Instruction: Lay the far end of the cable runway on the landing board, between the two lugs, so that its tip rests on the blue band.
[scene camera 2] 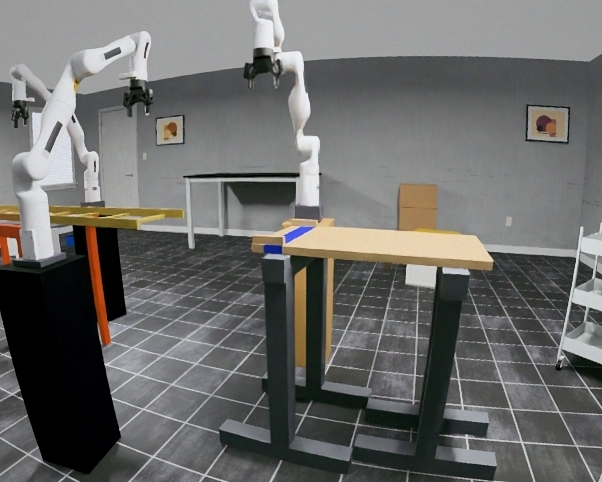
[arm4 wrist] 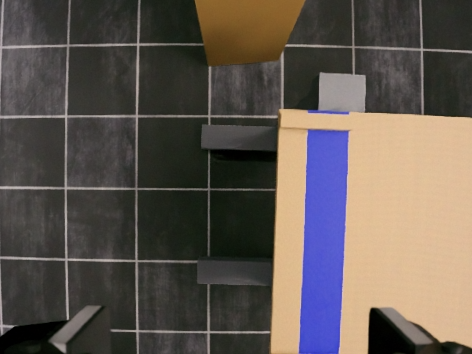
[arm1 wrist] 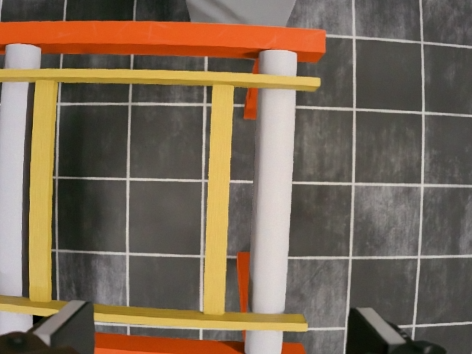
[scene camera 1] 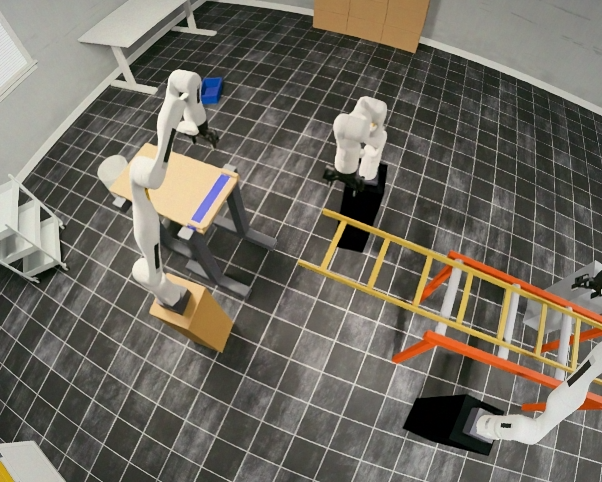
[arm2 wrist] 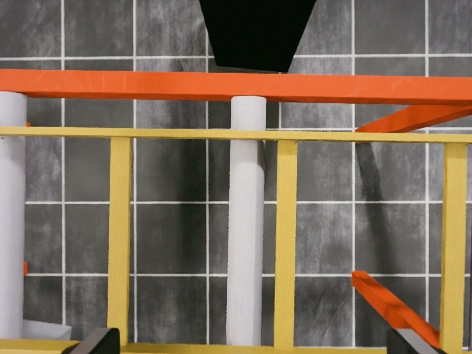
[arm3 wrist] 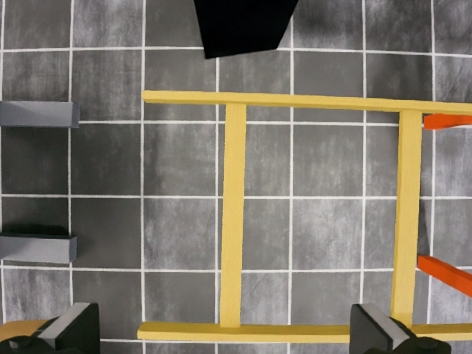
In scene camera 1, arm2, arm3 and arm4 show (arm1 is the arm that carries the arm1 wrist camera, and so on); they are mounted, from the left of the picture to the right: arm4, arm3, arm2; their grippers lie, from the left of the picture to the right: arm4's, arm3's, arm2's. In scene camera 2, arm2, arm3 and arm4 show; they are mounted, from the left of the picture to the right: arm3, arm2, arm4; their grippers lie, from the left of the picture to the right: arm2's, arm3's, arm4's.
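The yellow ladder-like cable runway (arm1 wrist: 218,200) (arm2 wrist: 119,240) (arm3 wrist: 233,215) (scene camera 1: 378,264) lies on white rollers (arm1 wrist: 272,200) (arm2 wrist: 246,225). In scene camera 1 its left end sticks out past the orange stand, apart from the landing board (arm4 wrist: 410,225) (scene camera 1: 173,188) (scene camera 2: 391,243). The blue band (arm4 wrist: 325,225) (scene camera 1: 211,198) (scene camera 2: 298,233) crosses the board near one edge, with wooden lugs (scene camera 2: 304,222) at its ends. Grippers arm1 (arm1 wrist: 222,327), arm2 (arm2 wrist: 252,342) (scene camera 2: 20,123) and arm3 (arm3 wrist: 226,325) (scene camera 1: 342,185) (scene camera 2: 138,112) are open above the runway. Arm4's gripper (arm4 wrist: 237,325) (scene camera 1: 205,143) (scene camera 2: 262,85) is open, high by the board.
The orange stand (arm1 wrist: 150,37) (arm2 wrist: 150,85) (scene camera 1: 502,358) (scene camera 2: 97,291) carries the rollers. Dark grey trestles (scene camera 1: 241,215) (scene camera 2: 278,351) hold the board. Black pedestals (scene camera 1: 437,421) (scene camera 2: 55,361) and a wooden pedestal (scene camera 1: 201,316) bear arms. A white cart (scene camera 1: 30,230) stands at the left in scene camera 1.
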